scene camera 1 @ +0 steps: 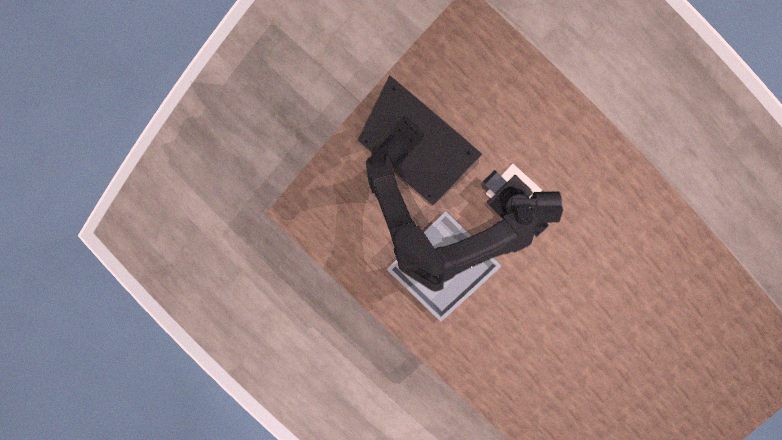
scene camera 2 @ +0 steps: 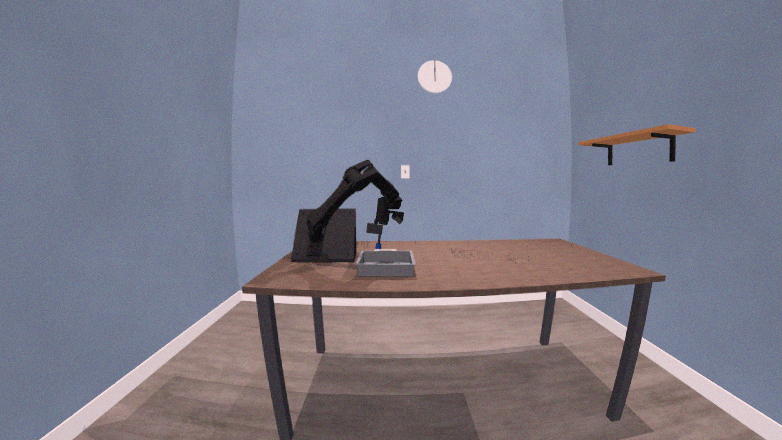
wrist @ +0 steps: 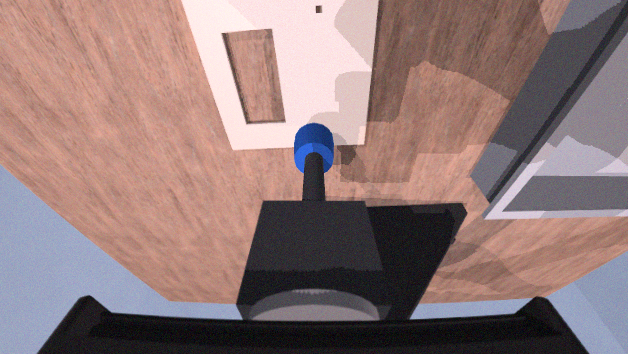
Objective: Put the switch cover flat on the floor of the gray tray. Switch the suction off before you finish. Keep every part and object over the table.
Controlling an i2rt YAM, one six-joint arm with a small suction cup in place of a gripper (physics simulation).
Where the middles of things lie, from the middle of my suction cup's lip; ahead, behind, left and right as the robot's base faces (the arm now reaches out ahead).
Labels:
The white switch cover [wrist: 324, 61] is 4 cm ahead of my suction cup, 2 cm to the left of it and 3 cm below it. From my suction cup the other things lie so: gray tray [scene camera 1: 441, 303] 4 cm ahead, 28 cm to the right, 1 cm below.

